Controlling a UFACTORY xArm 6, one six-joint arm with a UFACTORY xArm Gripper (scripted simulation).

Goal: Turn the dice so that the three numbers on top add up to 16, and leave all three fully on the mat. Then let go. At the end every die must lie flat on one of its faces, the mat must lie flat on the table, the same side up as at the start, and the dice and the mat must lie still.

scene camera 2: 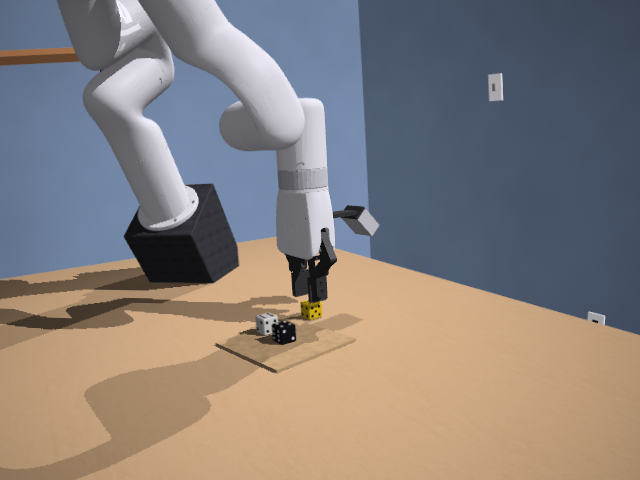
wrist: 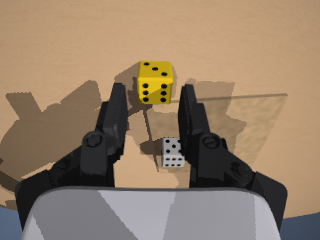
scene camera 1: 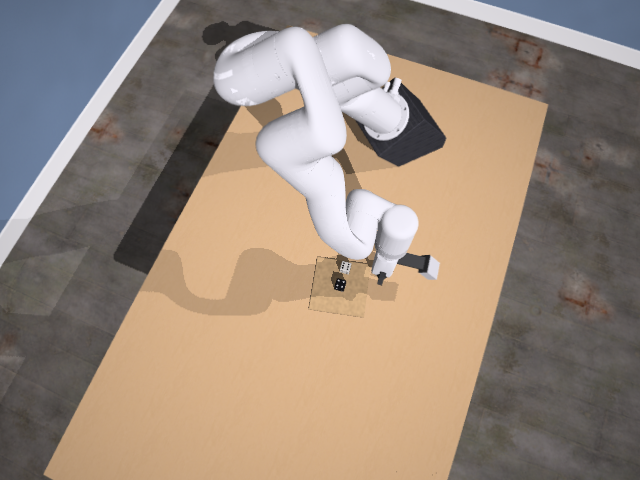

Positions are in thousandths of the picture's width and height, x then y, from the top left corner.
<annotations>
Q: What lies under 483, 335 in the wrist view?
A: A yellow die.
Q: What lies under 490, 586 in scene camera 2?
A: My gripper.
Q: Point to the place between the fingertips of my gripper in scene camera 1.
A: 599, 557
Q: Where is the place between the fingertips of my gripper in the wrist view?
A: At 480, 415
</annotations>
